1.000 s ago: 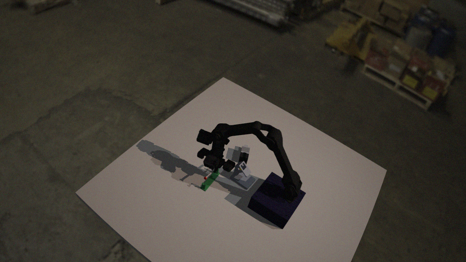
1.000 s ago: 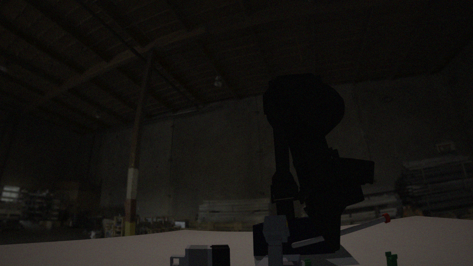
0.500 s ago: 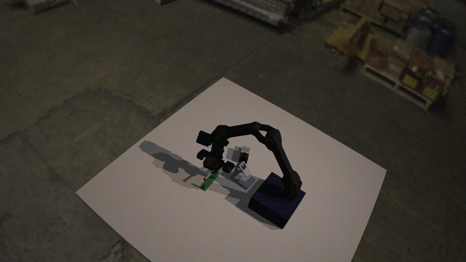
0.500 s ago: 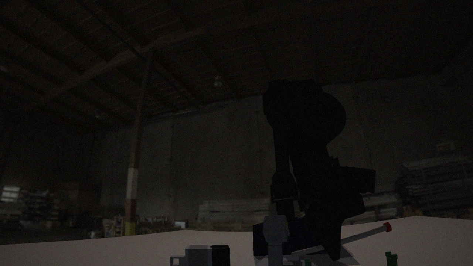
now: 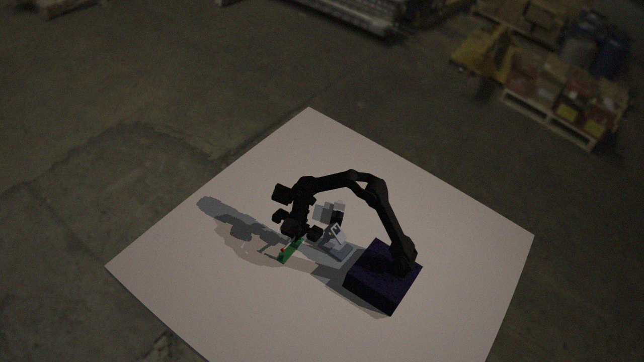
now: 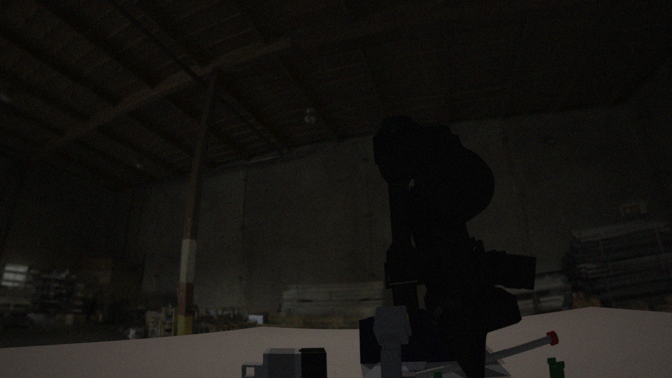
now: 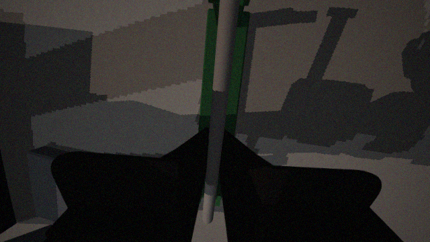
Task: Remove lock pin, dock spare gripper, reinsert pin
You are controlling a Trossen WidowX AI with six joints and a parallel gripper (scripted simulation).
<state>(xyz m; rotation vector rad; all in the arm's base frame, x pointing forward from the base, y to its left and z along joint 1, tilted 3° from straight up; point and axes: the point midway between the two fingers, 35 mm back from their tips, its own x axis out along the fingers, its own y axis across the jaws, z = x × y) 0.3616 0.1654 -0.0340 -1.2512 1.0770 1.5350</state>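
Now: gripper tip 20 mm to the right of the green stand and 10 mm above it. The rest, counted from my gripper tip: grey mount 120 mm to the right, 90 mm behind, 20 mm above; then spare gripper 240 mm to the right.
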